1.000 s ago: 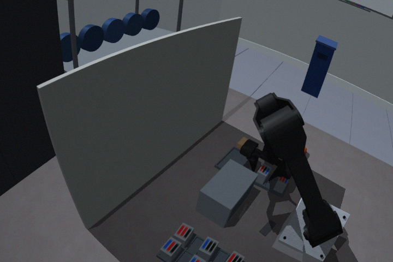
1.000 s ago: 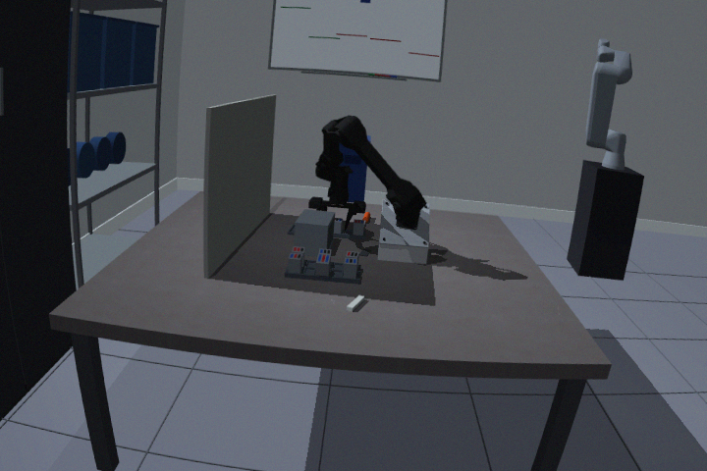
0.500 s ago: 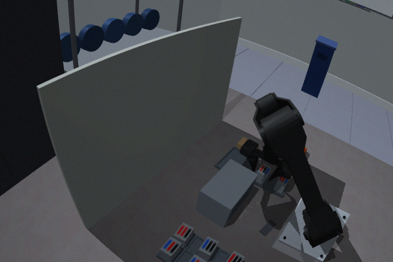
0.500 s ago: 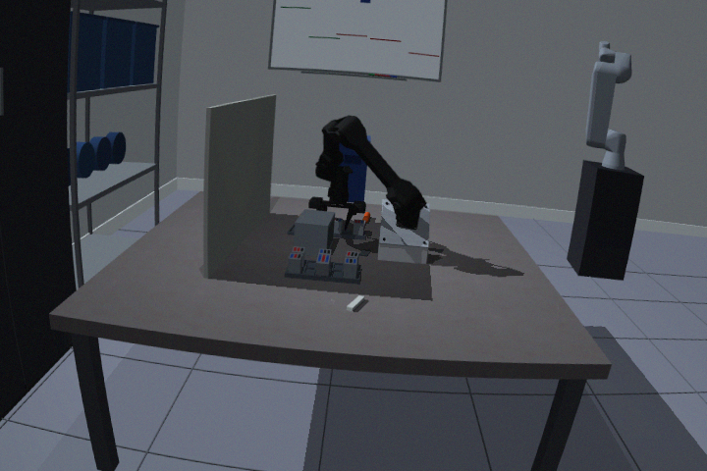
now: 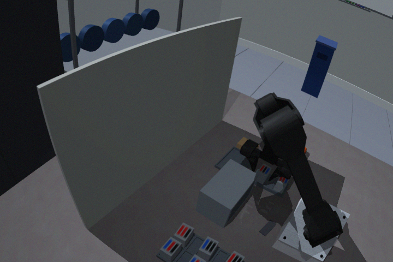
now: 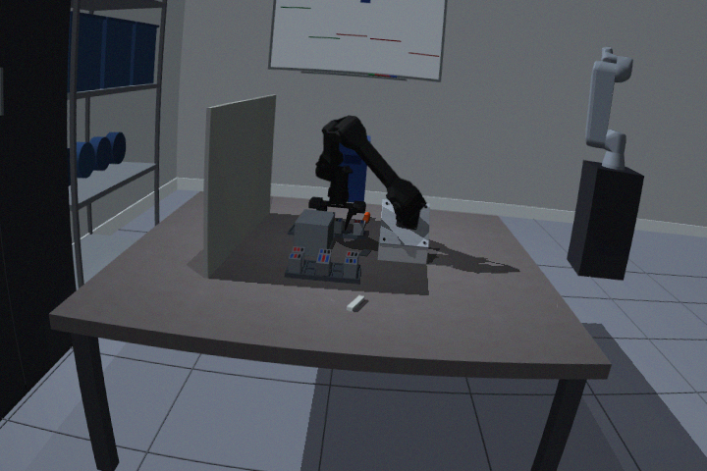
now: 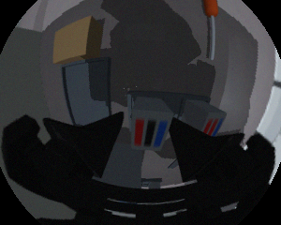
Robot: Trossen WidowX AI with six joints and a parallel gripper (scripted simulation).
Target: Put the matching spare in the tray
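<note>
The blue-grey tray is 110 mm ahead of my gripper tip, 10 mm to the right of it and 10 mm below it. Also, from my gripper tip: tan block 110 mm ahead, 100 mm to the right; grey panel 280 mm ahead, 210 mm above, 170 mm to the left; grey box 170 mm to the left, 40 mm ahead, 30 mm above.
</note>
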